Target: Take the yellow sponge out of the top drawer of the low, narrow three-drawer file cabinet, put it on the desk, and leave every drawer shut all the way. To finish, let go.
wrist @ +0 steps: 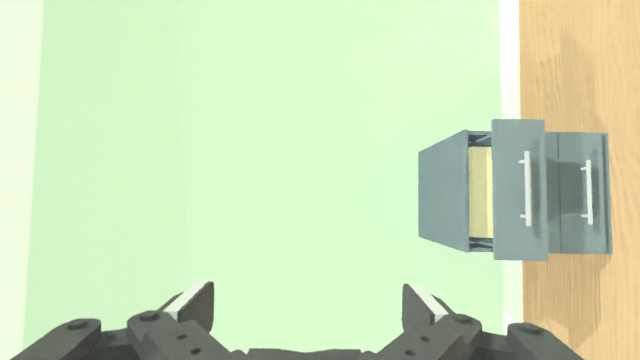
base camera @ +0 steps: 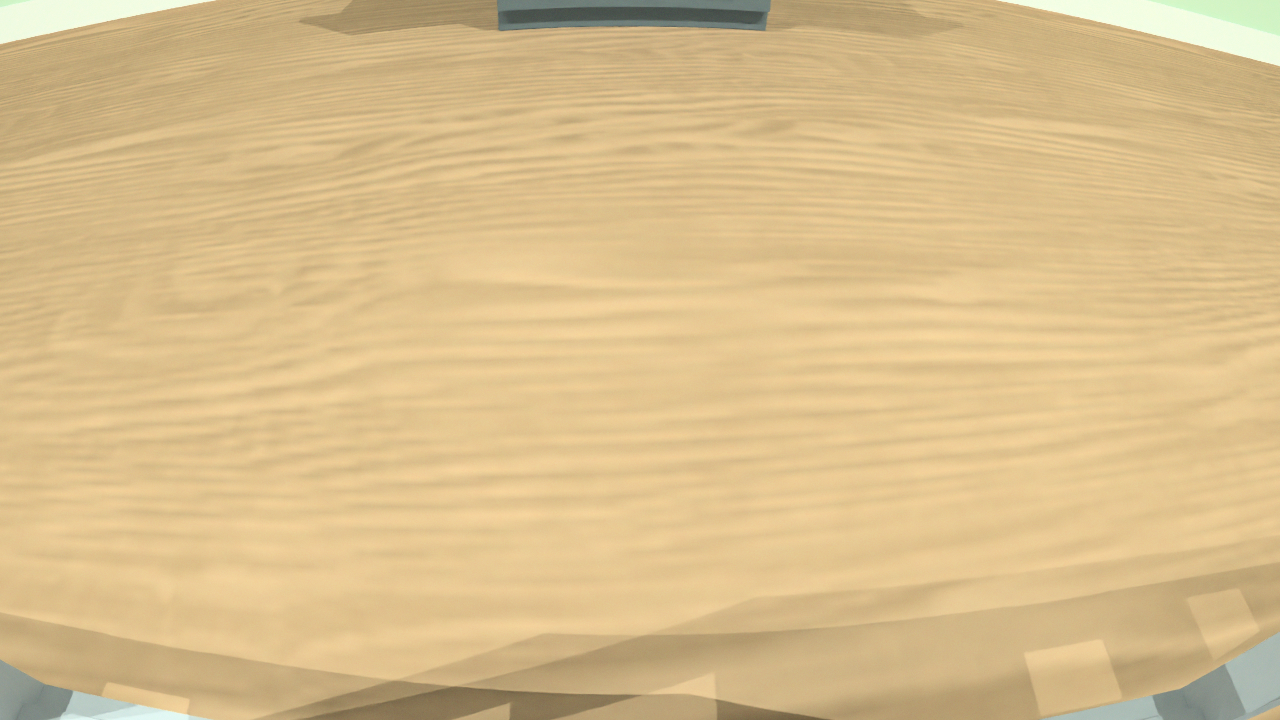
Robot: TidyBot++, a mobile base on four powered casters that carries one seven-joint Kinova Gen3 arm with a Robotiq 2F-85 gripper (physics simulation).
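Frame: origin at the arm's base, x right, y back, z down, level; metres.
Seen in the pictures: gripper, between the fingertips: (wrist: 308, 303).
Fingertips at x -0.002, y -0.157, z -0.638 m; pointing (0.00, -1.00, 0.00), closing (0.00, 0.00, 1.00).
Note:
A point is followed by its place in that frame.
The low grey three-drawer file cabinet (base camera: 632, 17) @(x 0.012, y -1.175, z 0.381 m) (wrist: 442, 192) @(x 0.000, y -1.360, z -0.123 m) stands on the wooden floor by the wall; its lower edge shows at the top of the base view. In the wrist view it lies sideways at the right. Its top drawer (wrist: 510, 192) @(x 0.019, y -0.993, z -0.061 m) is pulled partly out, with a silver handle (wrist: 528, 188) @(x 0.032, y -0.956, z -0.031 m) on its front. The yellow sponge (wrist: 480, 192) @(x 0.007, y -1.254, z -0.022 m) shows in the drawer's opening. The bottom drawer (wrist: 572, 192) @(x 0.016, y -1.157, z 0.248 m) looks shut; the middle one is mostly hidden behind the top drawer's front. My gripper (wrist: 308, 303) @(x -0.002, y -0.157, z -0.638 m) is open and empty, apart from the cabinet. The desk does not show.
The wooden floor (base camera: 626, 358) @(x 0.005, y -0.446, z 0.397 m) (wrist: 560, 65) @(x 0.546, y -1.437, z 0.396 m) stretches between the base and the cabinet. A pale green wall (wrist: 300, 125) @(x 0.313, y -1.724, z -0.719 m) with a white baseboard (wrist: 510, 65) @(x 0.642, y -1.732, z 0.351 m) stands behind the cabinet. Shadows fall on the floor at the bottom of the base view.

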